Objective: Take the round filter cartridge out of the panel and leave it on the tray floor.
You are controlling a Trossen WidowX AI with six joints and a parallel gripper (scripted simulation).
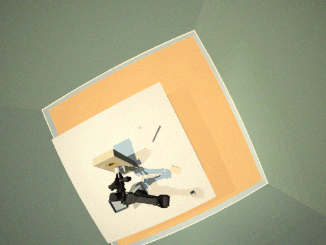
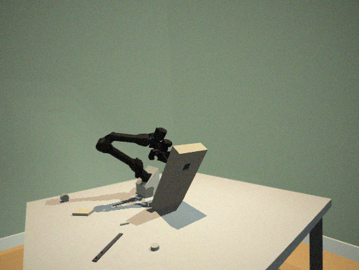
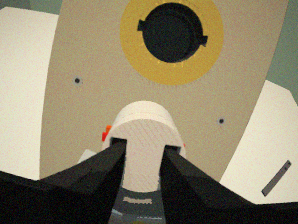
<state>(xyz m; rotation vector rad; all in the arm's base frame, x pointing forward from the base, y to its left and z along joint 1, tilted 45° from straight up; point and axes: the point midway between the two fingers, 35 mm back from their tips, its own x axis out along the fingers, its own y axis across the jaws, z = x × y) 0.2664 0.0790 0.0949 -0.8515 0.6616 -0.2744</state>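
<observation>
Now: gripper tip 10 mm short of the round filter cartridge and 10 mm above it. The rest, counted from my gripper tip: service panel: 50 mm ahead, 50 mm below; dark-rimmed tray: 330 mm behind, 300 mm to the left, 230 mm below; tan pad: 290 mm behind, 390 mm to the right, 230 mm below.
</observation>
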